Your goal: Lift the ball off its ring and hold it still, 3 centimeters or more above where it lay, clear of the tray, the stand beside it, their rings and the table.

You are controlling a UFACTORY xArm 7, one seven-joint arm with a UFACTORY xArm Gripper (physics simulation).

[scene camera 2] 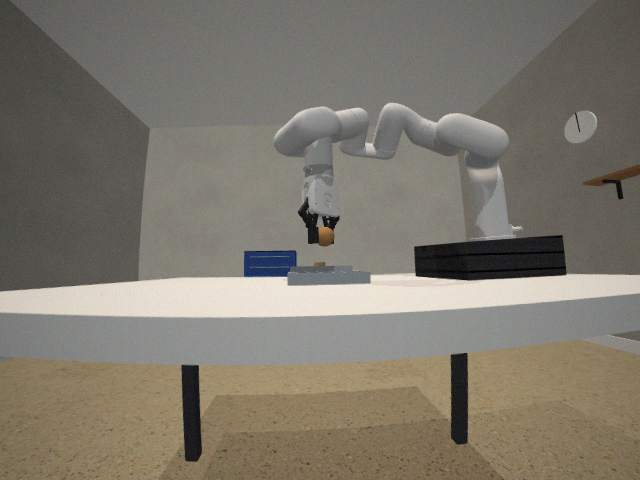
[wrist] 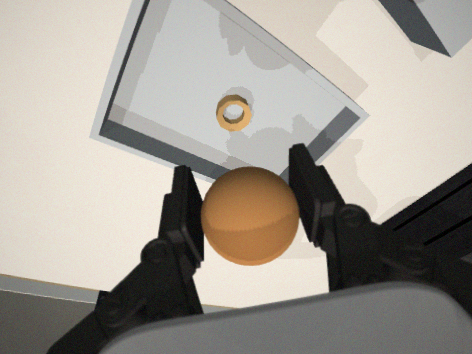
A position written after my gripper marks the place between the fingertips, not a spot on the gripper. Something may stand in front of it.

Observation:
In view: my gripper (scene camera 2: 321, 243), an orange ball (wrist: 250, 216) and a grey tray (scene camera 2: 322, 277).
My gripper is seen too in the wrist view (wrist: 242, 175). The grey tray also shows in the wrist view (wrist: 213, 92).

